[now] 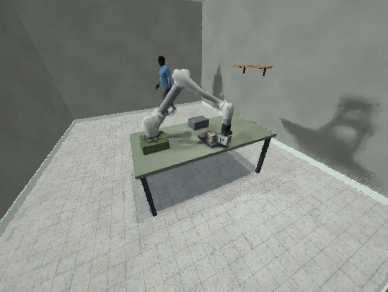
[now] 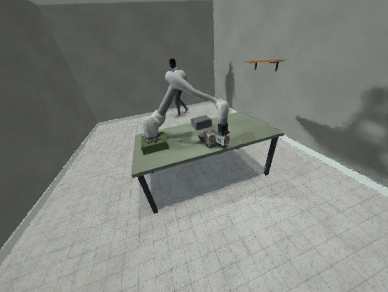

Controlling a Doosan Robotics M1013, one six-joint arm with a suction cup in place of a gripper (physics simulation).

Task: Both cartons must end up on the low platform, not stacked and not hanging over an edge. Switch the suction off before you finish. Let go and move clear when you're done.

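Frame: origin at the arm's base, x right, y ahead, z up, level; metres.
Seen in the pictures: hand, tool point: (image 1: 225, 136) (image 2: 222, 136); arm's base, link origin: (image 1: 153, 138) (image 2: 153, 138).
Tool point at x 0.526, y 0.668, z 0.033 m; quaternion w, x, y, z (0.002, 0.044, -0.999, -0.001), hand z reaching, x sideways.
Note:
Pixels of each thing's top centre, then the offset from my tool point to it. "pt": a spot on its surface instead. Level surfaces: height alone.
- low dark platform, surface spot: (image 2: 201, 135) (image 1: 201, 135) pt dx -0.301, dy -0.104, dz -0.088 m
- grey box, top centre: (image 2: 200, 118) (image 1: 198, 119) dx -0.637, dy +0.089, dz -0.016 m
- green table, surface height: dz -0.136 m
A carton (image 1: 224, 140) (image 2: 222, 140), white with dark marks, hangs under my suction cup (image 1: 226, 132) (image 2: 223, 132), which touches its top. It is at the front right part of the low dark platform (image 1: 201, 136) (image 2: 201, 135) and covers that corner. Whether it touches the platform or is a little above it cannot be told. The other carton (image 1: 211, 136) (image 2: 209, 137), brown and white, stands on the platform just left of the held one. The gap between the cartons is too small to judge. The platform's right part is hidden.
A grey box (image 1: 199, 122) (image 2: 201, 122) stands behind the platform on the green table (image 1: 175, 156) (image 2: 175, 155). The arm's green base block (image 1: 155, 145) (image 2: 154, 145) is at the left. A person (image 1: 164, 77) (image 2: 178, 100) is behind the table. An orange shelf (image 1: 253, 66) (image 2: 266, 61) is on the wall.

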